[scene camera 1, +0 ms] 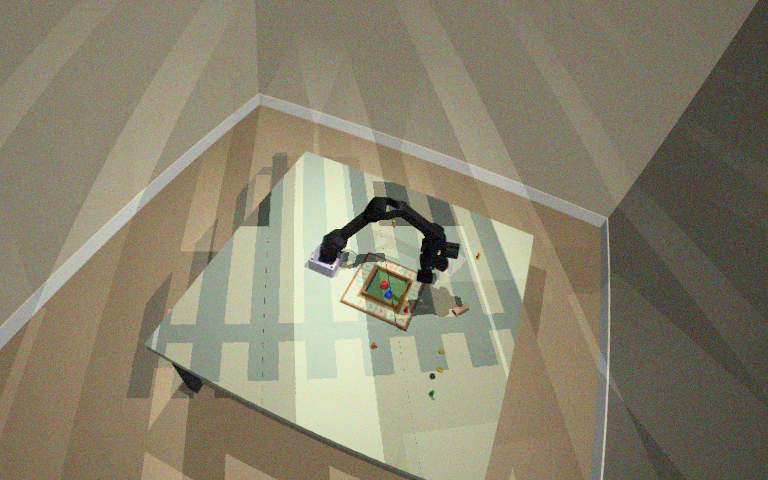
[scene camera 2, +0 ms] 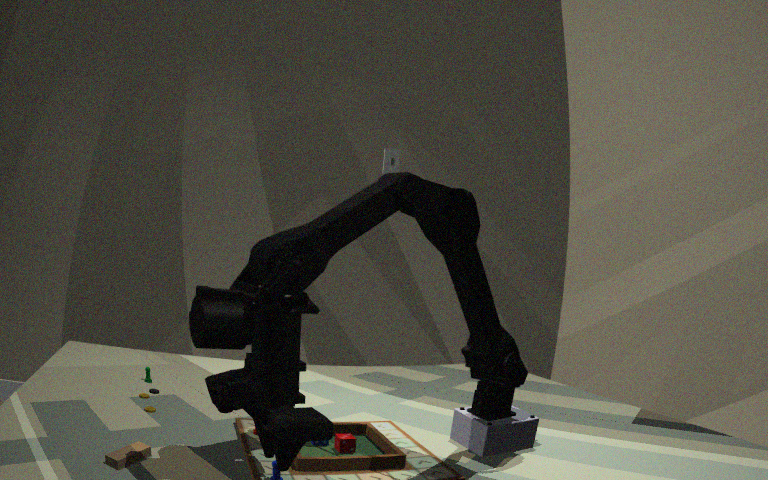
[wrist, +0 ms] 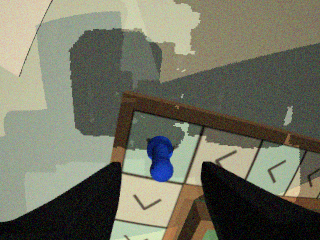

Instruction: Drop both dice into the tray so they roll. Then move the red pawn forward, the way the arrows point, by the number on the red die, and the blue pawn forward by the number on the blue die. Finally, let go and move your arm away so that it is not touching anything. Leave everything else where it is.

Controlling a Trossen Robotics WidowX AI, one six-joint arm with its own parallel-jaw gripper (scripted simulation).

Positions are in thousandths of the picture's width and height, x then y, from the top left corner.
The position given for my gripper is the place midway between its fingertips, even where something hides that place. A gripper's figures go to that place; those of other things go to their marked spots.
My gripper (wrist: 505, 710) is 0.10 m from the lens. A blue pawn (wrist: 498, 623) is 0.11 m from the lens.
